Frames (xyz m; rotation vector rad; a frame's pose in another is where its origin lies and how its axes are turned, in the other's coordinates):
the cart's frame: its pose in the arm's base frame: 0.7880 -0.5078 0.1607 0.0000 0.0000 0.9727
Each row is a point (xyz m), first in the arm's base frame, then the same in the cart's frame.
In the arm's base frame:
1: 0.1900 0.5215 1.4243
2: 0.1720 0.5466 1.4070
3: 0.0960 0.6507 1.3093
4: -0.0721 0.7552 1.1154
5: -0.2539 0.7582 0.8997
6: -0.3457 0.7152 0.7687
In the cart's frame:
1: 0.5139 1.0738 1.2636
2: 0.5245 1.1028 1.2463
3: 0.5678 1.2242 1.1486
4: 0.5595 1.4220 0.9547
5: 0.4596 1.5739 0.7390
6: 0.3723 1.6255 0.6080

